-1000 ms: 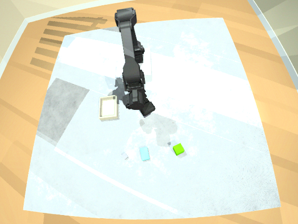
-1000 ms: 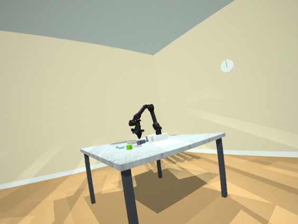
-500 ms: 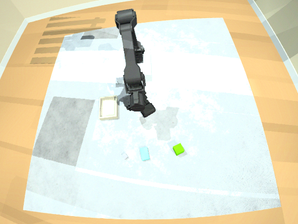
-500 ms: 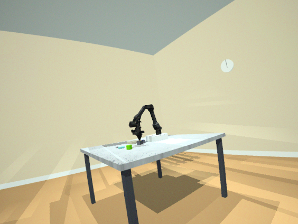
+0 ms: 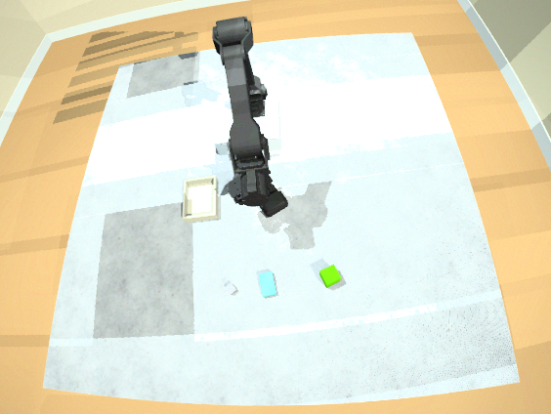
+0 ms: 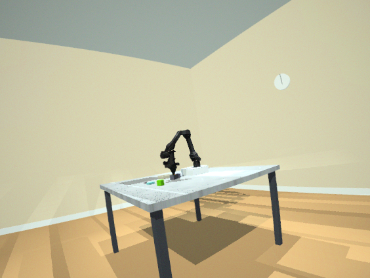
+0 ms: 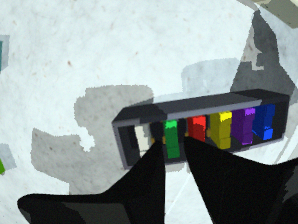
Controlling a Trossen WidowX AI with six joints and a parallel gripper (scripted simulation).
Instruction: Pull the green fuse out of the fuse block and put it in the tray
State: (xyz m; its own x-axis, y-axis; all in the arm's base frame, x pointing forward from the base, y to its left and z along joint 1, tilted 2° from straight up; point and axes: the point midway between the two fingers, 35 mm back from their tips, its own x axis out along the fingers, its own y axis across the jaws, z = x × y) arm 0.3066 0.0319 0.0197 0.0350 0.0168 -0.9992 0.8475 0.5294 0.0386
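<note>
The green fuse lies 2 cm below my gripper tip. Round my gripper tip: lime cube: 22 cm ahead, 17 cm to the left, 2 cm below; then light blue flat piece: 24 cm ahead, 1 cm to the left, 4 cm below; then cream tray: 2 cm behind, 20 cm to the right, 4 cm below.
</note>
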